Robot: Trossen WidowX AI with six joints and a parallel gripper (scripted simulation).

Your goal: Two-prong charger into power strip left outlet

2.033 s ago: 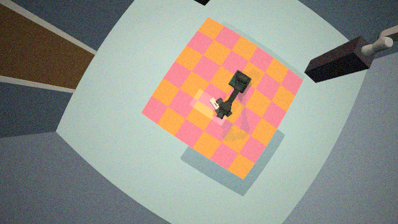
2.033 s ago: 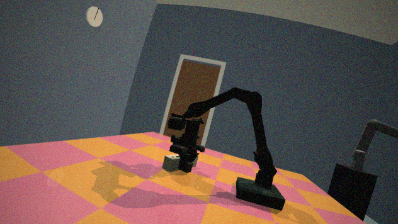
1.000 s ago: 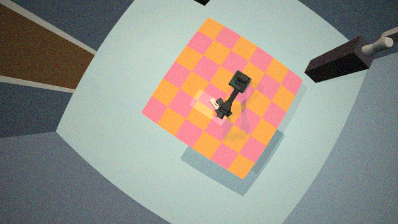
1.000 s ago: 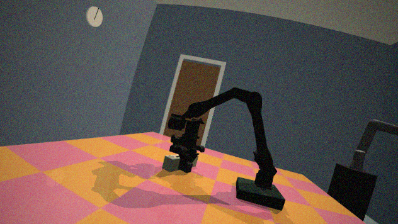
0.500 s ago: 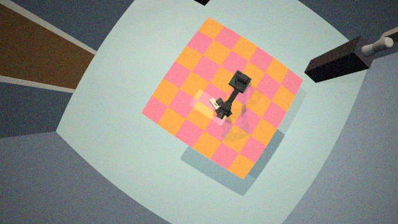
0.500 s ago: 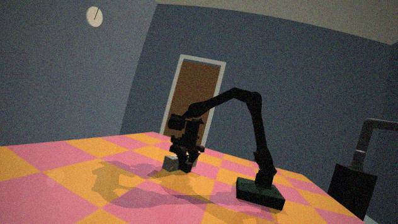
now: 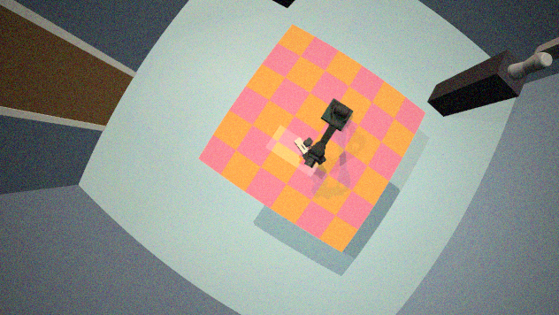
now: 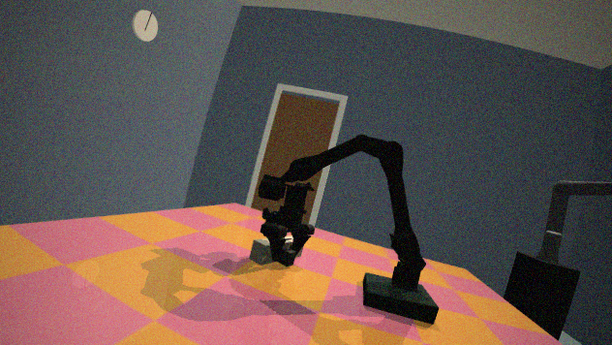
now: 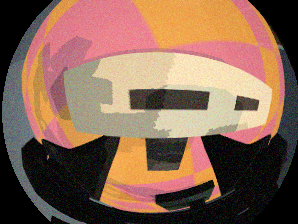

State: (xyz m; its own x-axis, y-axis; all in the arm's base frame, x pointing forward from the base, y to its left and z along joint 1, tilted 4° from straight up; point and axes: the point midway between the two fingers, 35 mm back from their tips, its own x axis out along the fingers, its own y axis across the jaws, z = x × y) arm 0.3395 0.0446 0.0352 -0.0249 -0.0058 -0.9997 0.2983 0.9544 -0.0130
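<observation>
The two-prong charger is 10 mm ahead of my gripper tip, 10 mm to the right of it and 10 mm above it.
</observation>
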